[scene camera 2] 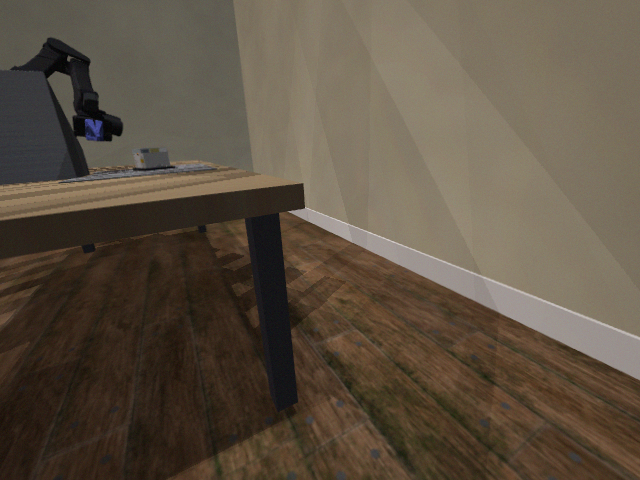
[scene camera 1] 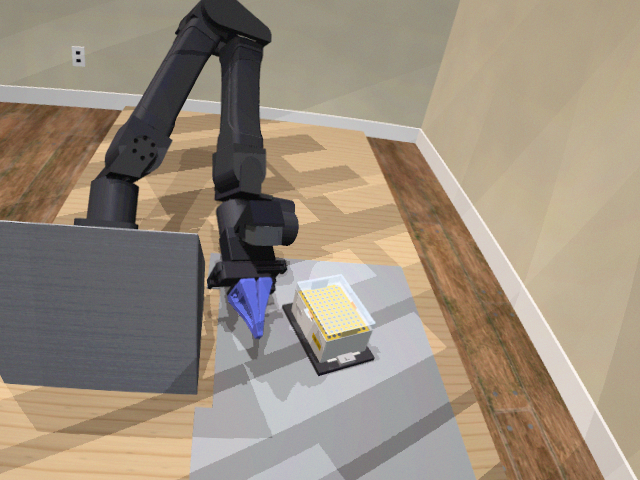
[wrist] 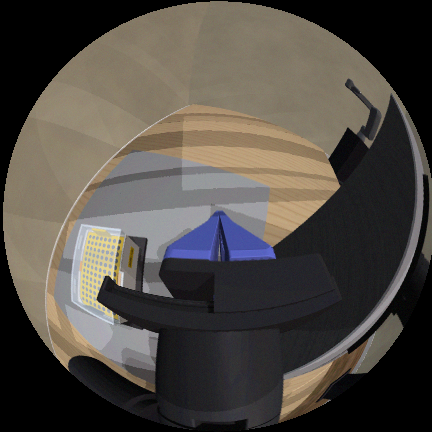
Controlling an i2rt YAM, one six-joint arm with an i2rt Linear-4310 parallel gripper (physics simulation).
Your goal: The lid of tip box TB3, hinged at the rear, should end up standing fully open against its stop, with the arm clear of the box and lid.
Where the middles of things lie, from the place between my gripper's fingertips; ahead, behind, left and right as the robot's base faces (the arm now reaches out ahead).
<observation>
Right now my hand is 14 cm short of the lid [scene camera 1: 337, 311], 9 cm to the right of it and 4 cm above it.
</observation>
